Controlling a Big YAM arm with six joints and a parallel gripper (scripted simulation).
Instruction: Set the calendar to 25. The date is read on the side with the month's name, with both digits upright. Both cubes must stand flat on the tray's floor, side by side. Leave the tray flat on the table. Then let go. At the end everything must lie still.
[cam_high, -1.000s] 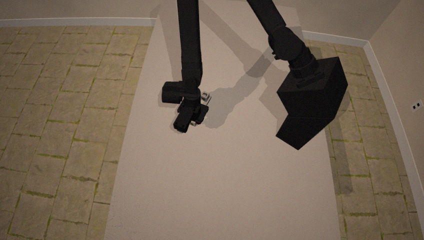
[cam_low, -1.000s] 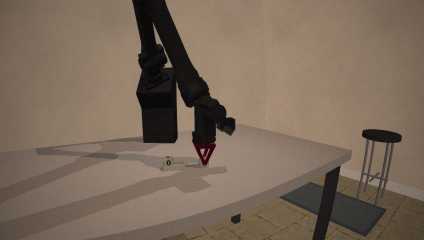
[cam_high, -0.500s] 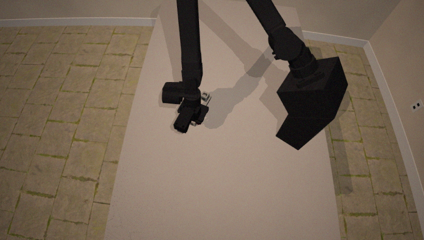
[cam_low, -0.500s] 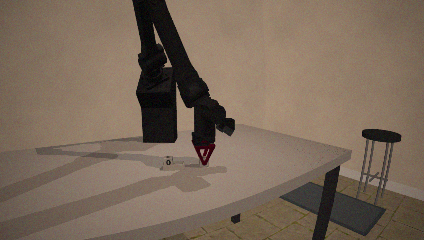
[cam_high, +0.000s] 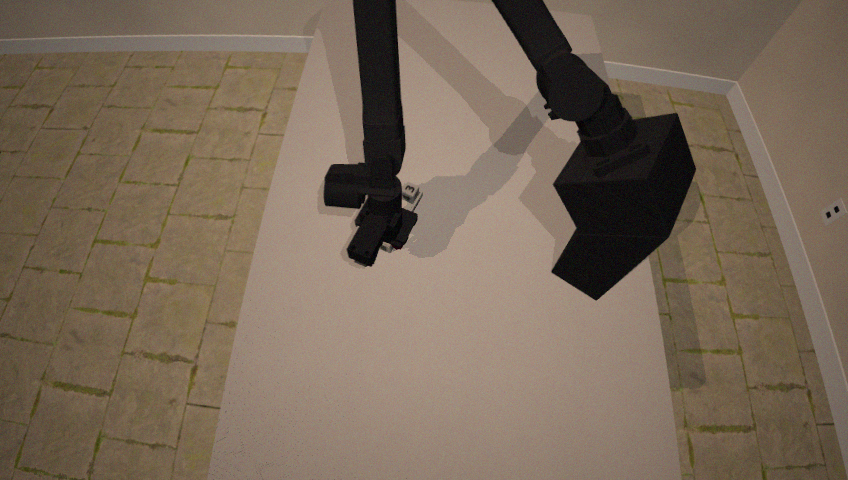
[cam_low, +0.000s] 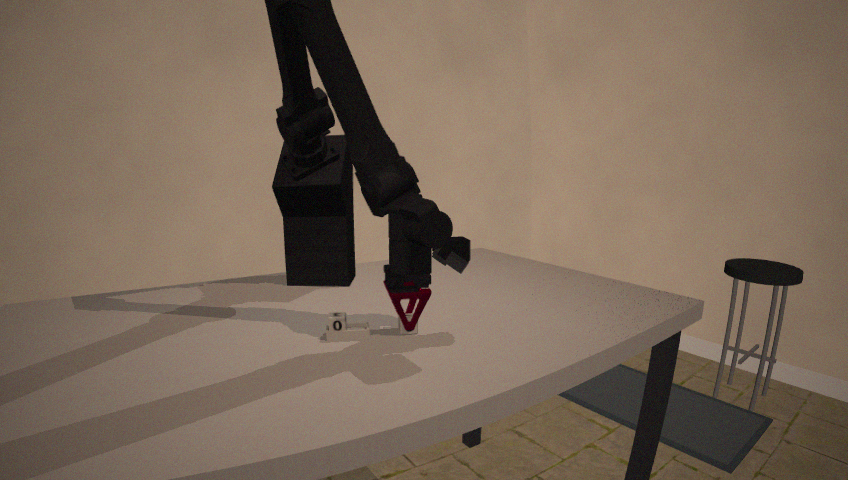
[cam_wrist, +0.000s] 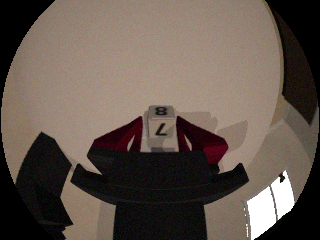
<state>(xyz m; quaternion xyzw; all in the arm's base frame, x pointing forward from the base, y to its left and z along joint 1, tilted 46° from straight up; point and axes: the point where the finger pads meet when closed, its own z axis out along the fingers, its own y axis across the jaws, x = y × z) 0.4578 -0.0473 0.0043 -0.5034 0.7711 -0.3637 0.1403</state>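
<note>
My hand is 9 cm to the left of the pale tray, 6 cm past it and 1 cm above it.
</note>
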